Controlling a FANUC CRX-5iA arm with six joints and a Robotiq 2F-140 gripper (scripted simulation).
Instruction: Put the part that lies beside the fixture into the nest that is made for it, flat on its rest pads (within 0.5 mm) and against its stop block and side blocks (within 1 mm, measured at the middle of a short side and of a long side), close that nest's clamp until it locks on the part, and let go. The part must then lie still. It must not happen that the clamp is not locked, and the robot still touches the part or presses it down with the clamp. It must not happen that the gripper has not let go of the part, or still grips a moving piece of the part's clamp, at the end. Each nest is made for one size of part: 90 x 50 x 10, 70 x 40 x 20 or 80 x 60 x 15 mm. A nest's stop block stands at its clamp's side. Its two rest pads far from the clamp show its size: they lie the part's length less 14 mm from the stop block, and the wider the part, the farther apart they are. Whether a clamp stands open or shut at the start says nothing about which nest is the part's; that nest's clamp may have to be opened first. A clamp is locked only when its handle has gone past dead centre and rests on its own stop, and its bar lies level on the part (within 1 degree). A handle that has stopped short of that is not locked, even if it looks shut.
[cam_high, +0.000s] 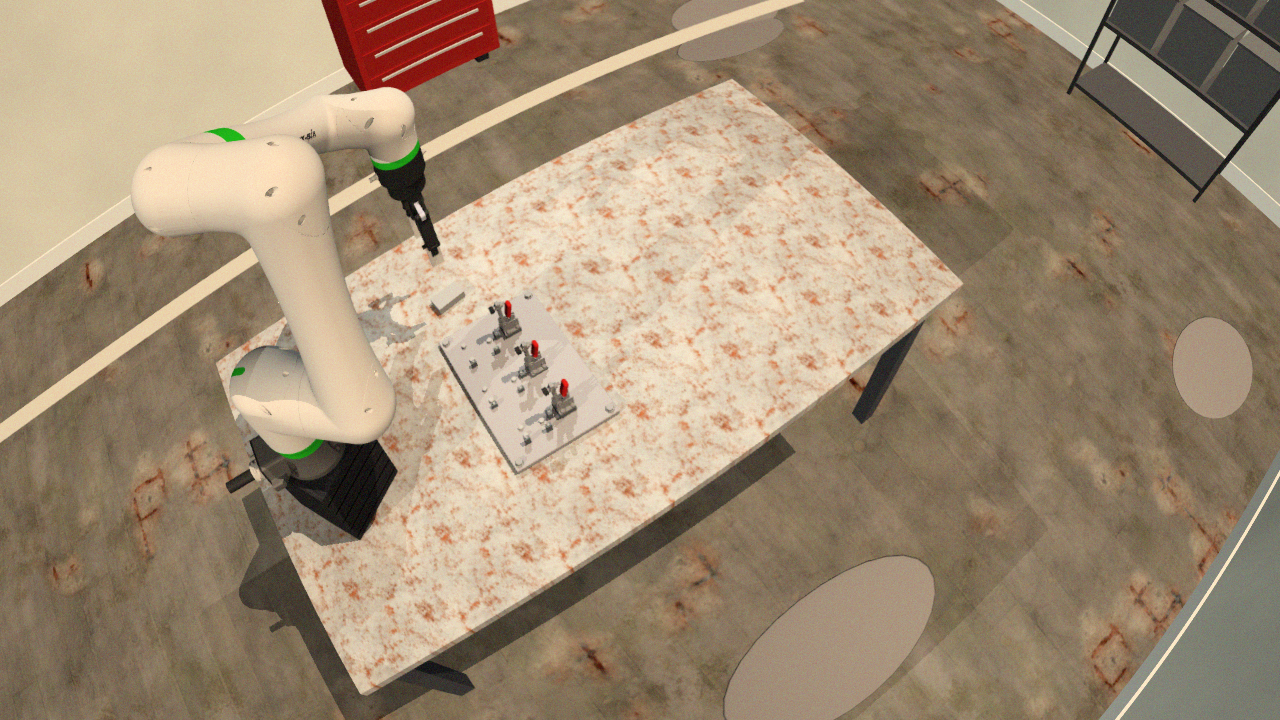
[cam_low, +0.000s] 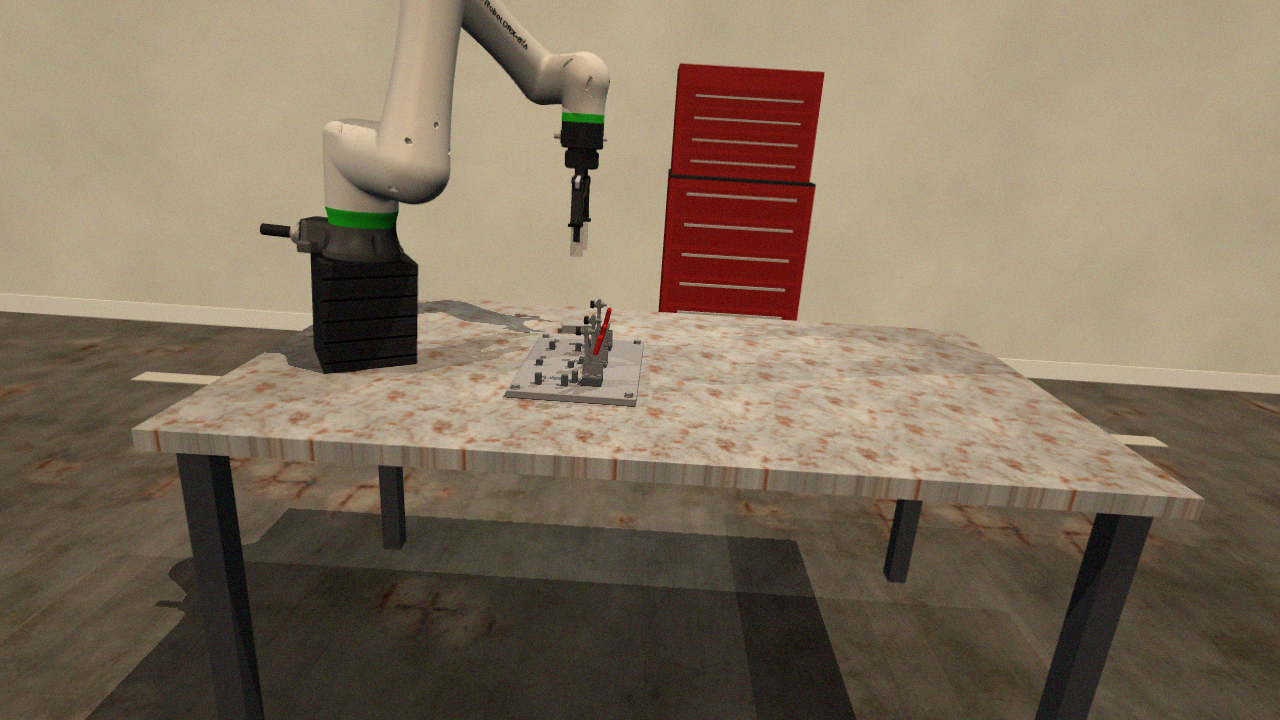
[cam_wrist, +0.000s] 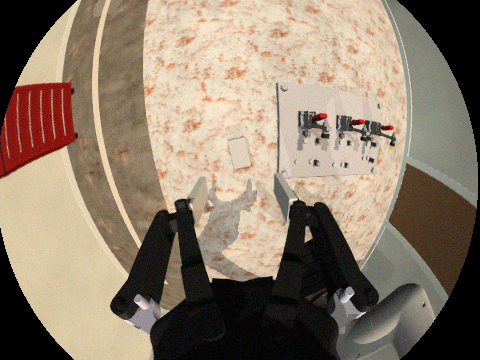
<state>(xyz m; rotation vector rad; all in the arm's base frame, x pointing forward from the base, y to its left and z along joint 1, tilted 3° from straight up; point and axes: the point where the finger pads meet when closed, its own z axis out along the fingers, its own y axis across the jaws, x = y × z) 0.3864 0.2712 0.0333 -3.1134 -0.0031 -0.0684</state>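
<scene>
My hand is 200 mm above the grey block. Round my hand: plate (50 mm ahead, 270 mm to the right, 210 mm below).
</scene>
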